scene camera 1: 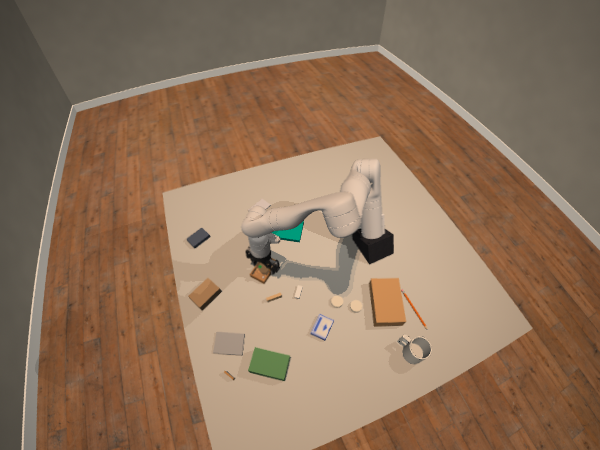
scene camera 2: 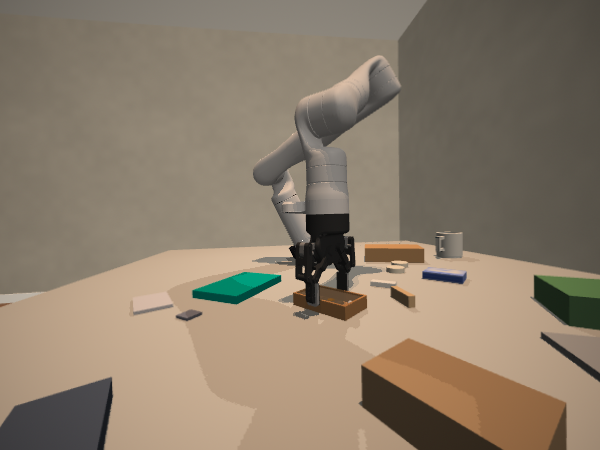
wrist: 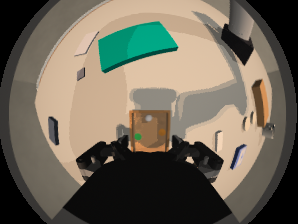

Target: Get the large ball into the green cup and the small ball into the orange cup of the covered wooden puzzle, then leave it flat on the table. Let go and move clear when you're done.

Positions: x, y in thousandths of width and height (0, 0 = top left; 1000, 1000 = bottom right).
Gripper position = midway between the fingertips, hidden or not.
Observation:
In view: the gripper (scene camera 2: 549, 663), a covered wooden puzzle (scene camera 2: 568, 677), a green box (scene camera 1: 442, 806) and a teal slab (scene camera 2: 389, 646).
The covered wooden puzzle shows as well in the wrist view (wrist: 502, 578). The teal slab shows as well in the wrist view (wrist: 471, 185). The gripper is seen too in the wrist view (wrist: 505, 627). The wrist view misses the green box, which is hidden by the gripper.

